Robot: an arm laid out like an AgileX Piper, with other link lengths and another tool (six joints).
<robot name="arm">
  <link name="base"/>
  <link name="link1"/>
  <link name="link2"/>
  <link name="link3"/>
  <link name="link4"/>
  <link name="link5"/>
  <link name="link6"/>
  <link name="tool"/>
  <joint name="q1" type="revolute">
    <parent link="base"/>
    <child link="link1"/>
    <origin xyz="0 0 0.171" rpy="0 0 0"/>
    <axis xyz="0 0 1"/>
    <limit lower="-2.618" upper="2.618"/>
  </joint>
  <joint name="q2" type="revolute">
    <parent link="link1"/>
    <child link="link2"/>
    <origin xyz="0 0 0" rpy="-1.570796 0 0"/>
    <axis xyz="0 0 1"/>
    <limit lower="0" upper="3.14"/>
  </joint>
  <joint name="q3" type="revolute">
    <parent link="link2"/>
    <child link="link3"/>
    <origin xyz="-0.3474 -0.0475 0" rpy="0 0 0"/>
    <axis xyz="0 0 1"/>
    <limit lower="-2.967" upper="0"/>
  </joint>
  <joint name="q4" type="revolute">
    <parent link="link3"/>
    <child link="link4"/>
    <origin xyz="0.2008 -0.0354 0" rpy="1.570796 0 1.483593"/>
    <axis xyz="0 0 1"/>
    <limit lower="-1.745" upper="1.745"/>
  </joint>
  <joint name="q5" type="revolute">
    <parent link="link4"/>
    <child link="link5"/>
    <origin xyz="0 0 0" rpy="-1.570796 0 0"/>
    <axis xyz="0 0 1"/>
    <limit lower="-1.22" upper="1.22"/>
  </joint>
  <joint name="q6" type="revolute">
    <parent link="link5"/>
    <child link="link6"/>
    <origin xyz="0 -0.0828 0" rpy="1.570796 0 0"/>
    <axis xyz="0 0 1"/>
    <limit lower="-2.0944" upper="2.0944"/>
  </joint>
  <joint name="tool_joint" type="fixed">
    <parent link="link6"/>
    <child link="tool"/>
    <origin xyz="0.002 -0.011 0.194" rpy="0 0.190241 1.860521"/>
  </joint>
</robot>
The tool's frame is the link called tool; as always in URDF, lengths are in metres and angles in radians.
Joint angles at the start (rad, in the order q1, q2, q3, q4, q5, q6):
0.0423 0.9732 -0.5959 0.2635 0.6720 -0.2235
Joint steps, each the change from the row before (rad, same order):
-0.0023 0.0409 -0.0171 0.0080 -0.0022 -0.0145
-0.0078 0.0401 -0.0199 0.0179 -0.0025 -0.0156
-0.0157 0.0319 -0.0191 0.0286 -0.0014 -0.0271
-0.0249 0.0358 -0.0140 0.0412 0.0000 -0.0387
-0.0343 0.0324 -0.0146 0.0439 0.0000 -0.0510
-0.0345 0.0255 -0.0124 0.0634 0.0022 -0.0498
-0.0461 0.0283 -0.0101 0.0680 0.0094 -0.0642
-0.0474 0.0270 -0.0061 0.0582 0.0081 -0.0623
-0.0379 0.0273 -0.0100 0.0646 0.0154 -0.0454
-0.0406 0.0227 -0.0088 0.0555 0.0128 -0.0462
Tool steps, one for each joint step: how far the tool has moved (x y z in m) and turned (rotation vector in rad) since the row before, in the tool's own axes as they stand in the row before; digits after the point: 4 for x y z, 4 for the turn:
0.0000 0.0049 0.0058 0.0202 -0.0024 0.0014
0.0009 0.0065 0.0057 0.0131 0.0020 0.0109
0.0015 0.0072 0.0044 0.0044 0.0067 0.0116
0.0002 0.0056 0.0057 0.0090 0.0080 0.0207
-0.0012 0.0077 0.0044 0.0012 0.0067 0.0164
0.0020 0.0075 0.0039 -0.0075 0.0203 0.0308
-0.0004 0.0070 0.0039 -0.0040 0.0185 0.0317
-0.0031 0.0068 0.0032 -0.0054 0.0124 0.0277
0.0010 0.0064 0.0038 -0.0050 0.0244 0.0409
-0.0008 0.0079 0.0020 -0.0121 0.0189 0.0321

